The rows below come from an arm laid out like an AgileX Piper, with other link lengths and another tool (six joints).
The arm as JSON. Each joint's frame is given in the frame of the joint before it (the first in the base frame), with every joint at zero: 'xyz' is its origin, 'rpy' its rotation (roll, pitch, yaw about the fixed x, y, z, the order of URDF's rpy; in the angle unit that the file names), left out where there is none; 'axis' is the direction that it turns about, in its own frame. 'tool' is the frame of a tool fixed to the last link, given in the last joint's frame.
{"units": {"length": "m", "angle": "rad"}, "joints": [
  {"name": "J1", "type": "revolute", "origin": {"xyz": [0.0, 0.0, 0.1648], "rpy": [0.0, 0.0, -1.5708]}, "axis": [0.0, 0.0, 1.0]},
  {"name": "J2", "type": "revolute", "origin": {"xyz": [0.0, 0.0, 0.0], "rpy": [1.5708, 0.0, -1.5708]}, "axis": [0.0, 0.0, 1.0]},
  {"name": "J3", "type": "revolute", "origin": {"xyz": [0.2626, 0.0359, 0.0], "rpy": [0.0, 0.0, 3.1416]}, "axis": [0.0, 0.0, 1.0]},
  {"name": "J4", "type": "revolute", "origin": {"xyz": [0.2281, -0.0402, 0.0], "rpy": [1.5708, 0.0, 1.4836]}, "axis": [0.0, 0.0, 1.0]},
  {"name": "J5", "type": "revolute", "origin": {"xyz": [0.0, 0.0, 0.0], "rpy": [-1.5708, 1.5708, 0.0]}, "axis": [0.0, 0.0, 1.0]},
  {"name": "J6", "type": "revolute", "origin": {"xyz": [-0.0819, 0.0, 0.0], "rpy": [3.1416, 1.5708, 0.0]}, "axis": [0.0, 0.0, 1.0]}
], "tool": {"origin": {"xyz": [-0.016, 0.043, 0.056], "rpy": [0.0, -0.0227, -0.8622]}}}
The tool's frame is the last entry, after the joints.
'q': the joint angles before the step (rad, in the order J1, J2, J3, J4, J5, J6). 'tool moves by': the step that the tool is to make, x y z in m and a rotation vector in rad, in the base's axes. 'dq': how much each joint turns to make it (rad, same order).
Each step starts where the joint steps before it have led.
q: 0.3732 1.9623 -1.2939 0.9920 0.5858 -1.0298
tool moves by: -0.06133 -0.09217 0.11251 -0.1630 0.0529 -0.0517
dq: -0.1738 -0.4130 0.0050 -0.4824 0.4173 0.4164
